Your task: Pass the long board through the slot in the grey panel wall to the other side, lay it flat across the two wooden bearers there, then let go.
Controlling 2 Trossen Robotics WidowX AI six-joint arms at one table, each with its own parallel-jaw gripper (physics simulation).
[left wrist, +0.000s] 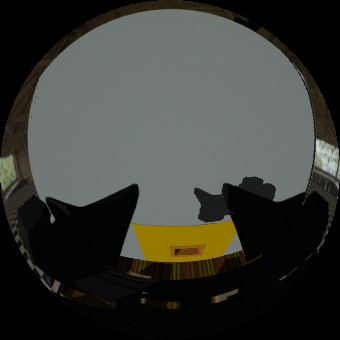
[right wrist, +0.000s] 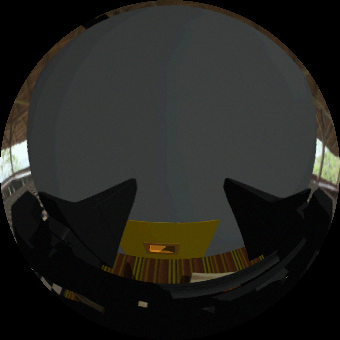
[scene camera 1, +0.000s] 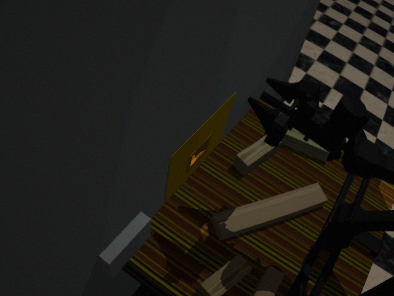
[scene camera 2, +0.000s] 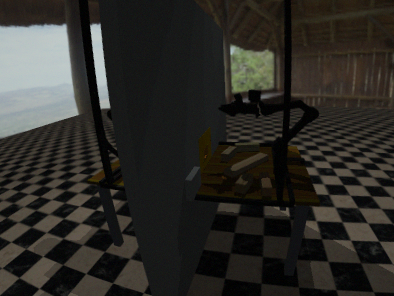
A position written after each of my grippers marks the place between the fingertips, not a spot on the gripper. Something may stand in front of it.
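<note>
Left gripper (left wrist: 181, 188): open, holding nothing. Right gripper (scene camera 1: 257, 88), (right wrist: 181, 183): open, holding nothing. Grey block (scene camera 1: 126, 244): visible too.
</note>
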